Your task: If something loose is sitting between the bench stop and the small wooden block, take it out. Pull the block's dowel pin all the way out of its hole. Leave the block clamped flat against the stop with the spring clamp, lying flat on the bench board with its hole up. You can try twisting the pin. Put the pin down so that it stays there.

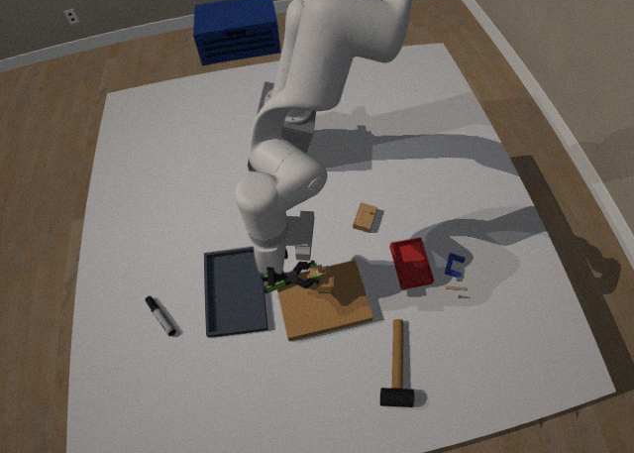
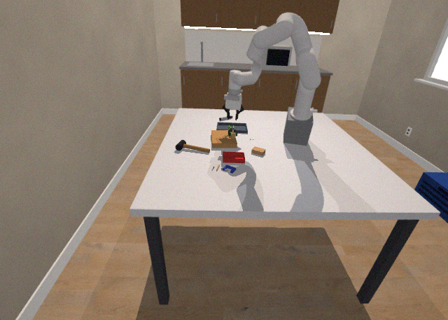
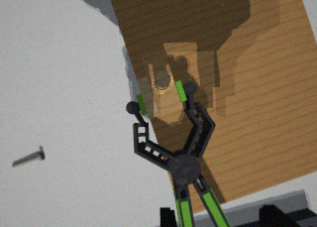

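Now: hand 9 cm to the right of the dowel pin and 8 cm above it. Round my hand: red box (32 cm to the left, 13 cm below, 2 cm ahead); grey tray (13 cm below, 12 cm to the right, 2 cm behind); small wooden block (10 cm below, 9 cm to the left).
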